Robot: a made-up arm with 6 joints.
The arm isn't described. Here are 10 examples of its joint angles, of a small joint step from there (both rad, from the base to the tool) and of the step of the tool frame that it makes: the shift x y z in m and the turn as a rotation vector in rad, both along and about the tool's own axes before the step.
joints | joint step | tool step
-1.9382 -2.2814 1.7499 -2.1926 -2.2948 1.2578 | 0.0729 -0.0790 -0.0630 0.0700 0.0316 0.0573 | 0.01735 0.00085 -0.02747 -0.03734 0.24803 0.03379
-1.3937 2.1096 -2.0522 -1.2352 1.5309 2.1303 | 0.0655 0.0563 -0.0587 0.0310 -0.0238 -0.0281 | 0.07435 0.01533 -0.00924 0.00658 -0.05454 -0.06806
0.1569 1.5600 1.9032 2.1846 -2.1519 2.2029 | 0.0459 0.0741 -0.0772 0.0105 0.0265 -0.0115 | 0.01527 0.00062 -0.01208 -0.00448 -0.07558 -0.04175
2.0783 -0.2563 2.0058 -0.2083 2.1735 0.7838 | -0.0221 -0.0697 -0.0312 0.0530 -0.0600 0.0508 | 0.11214 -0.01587 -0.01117 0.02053 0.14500 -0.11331
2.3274 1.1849 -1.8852 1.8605 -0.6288 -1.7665 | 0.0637 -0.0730 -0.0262 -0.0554 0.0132 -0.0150 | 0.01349 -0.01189 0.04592 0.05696 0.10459 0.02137
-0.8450 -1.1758 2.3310 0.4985 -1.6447 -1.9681 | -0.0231 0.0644 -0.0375 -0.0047 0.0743 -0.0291 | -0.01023 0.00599 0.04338 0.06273 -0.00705 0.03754
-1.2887 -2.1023 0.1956 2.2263 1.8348 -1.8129 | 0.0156 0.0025 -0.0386 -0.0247 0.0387 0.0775 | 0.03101 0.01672 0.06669 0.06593 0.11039 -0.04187
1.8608 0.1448 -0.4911 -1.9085 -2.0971 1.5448 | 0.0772 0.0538 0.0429 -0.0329 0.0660 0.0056 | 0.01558 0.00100 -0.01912 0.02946 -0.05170 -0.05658
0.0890 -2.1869 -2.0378 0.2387 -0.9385 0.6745 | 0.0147 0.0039 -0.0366 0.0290 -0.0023 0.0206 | 0.02019 0.00981 0.02792 0.04907 0.00123 -0.02667
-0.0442 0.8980 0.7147 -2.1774 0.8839 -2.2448 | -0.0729 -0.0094 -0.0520 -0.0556 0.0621 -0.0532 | 0.12248 0.00812 0.02876 0.03648 -0.12412 -0.12584
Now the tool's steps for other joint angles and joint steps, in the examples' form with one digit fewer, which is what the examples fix.
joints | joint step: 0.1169 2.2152 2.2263 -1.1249 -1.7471 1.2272 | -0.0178 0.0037 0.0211 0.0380 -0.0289 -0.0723
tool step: -0.0069 -0.0038 0.0152 0.0304 -0.0657 0.0323
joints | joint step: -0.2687 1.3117 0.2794 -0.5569 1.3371 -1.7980 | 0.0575 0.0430 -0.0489 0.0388 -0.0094 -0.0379
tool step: -0.0358 -0.0058 -0.0182 -0.0166 -0.0061 0.0279
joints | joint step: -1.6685 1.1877 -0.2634 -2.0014 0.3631 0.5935 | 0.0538 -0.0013 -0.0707 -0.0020 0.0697 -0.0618
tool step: -0.0558 0.0000 -0.0097 -0.0162 -0.0499 0.0775
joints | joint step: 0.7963 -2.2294 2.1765 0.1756 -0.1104 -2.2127 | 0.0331 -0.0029 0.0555 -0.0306 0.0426 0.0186
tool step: 0.0300 0.0044 0.0529 0.0699 0.0575 -0.0306
